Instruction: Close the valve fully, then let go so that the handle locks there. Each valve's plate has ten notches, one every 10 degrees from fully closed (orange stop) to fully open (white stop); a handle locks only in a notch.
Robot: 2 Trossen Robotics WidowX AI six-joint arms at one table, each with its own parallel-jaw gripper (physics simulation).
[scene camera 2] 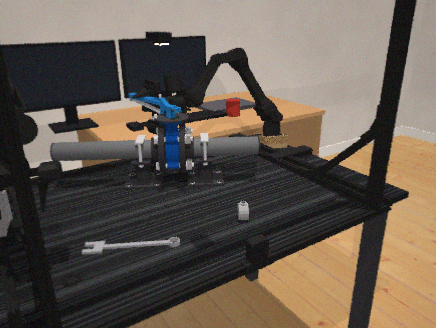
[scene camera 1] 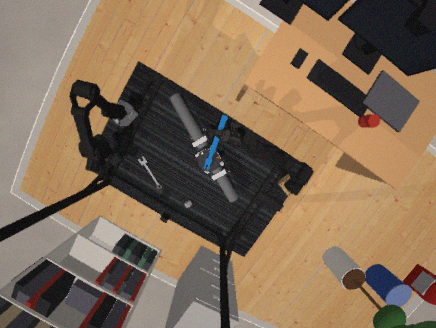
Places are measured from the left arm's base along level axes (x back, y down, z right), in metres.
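Pixels of known places: left gripper, fingertip midpoint: [scene camera 1: 114, 151]; right gripper, fingertip midpoint: [scene camera 2: 133, 111] [scene camera 1: 209, 129]; left arm's base, link origin: [scene camera 1: 119, 112]; right arm's base, link origin: [scene camera 2: 272, 135] [scene camera 1: 289, 185].
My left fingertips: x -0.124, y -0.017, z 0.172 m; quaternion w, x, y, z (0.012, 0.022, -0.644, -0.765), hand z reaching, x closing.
For each thing: its top centre in the pictures, then the offset to it from my left fingertips. "spot": a spot on its surface instead. Level surfaces: height alone.
- valve, surface spot: [scene camera 2: 172, 145] spot: dz -0.311, dx -0.388, dy -0.009 m
- grey pipe, top centre: [scene camera 2: 103, 141] [scene camera 1: 188, 121] dz -0.411, dx -0.182, dy -0.015 m
- wrench, top centre: [scene camera 2: 132, 242] [scene camera 1: 150, 173] dz -0.004, dx -0.218, dy +0.120 m
- small white block, top centre: [scene camera 2: 243, 202] [scene camera 1: 187, 205] dz -0.038, dx -0.521, dy +0.080 m
- black table, surface height: dy +0.131 m
The valve [scene camera 1: 202, 159] [scene camera 2: 172, 145] stands mid-table on a grey pipe [scene camera 1: 185, 117] [scene camera 2: 95, 150]. Its blue handle [scene camera 1: 214, 146] [scene camera 2: 152, 103] lies oblique to the pipe, its free end toward the table's back edge. The plate's notches and the exact notch are too small to tell. My right gripper [scene camera 1: 218, 134] is open at the outer half of the handle; whether the fingers straddle it cannot be told. In scene camera 2 it is partly hidden behind the handle. My left gripper [scene camera 1: 126, 114] is open, above the table's left part, away from the valve.
A wrench [scene camera 1: 150, 173] [scene camera 2: 137, 245] and a small white block [scene camera 1: 188, 204] [scene camera 2: 243, 211] lie on the black table [scene camera 1: 165, 200] [scene camera 2: 210, 265] in front of the valve. Dark frame posts [scene camera 2: 387, 105] rise at the table's front. A desk with monitors [scene camera 2: 162, 65] and a red mug [scene camera 1: 369, 121] [scene camera 2: 233, 107] stands behind.
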